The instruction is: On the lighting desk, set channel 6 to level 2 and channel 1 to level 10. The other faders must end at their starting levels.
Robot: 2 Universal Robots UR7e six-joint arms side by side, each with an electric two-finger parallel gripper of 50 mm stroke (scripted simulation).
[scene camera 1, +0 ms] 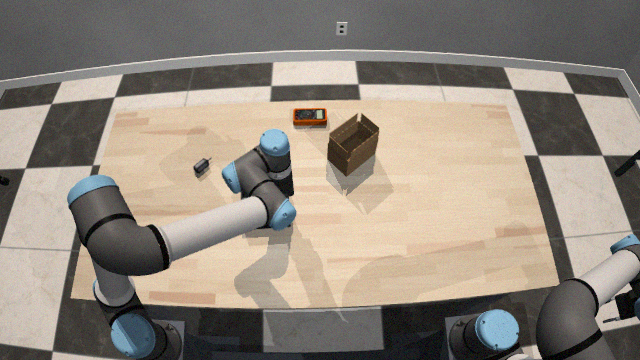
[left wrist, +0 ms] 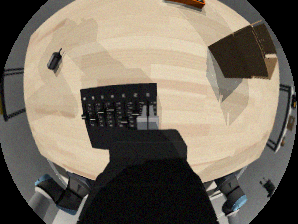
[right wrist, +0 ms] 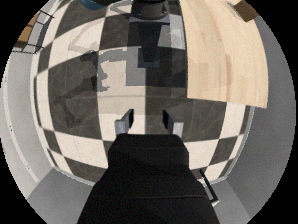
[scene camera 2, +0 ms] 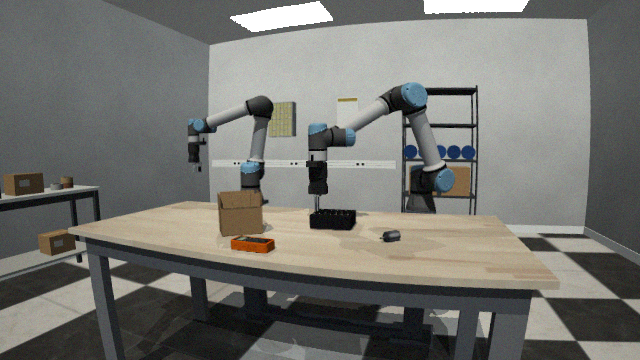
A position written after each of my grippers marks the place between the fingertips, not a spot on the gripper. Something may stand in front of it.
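The left wrist view shows my left gripper (left wrist: 148,111) and a cardboard box (left wrist: 239,55). My right gripper (right wrist: 148,115) is visible in the right wrist view. The cardboard box appears also in scene camera 1 (scene camera 1: 354,154) and in scene camera 2 (scene camera 2: 241,211).
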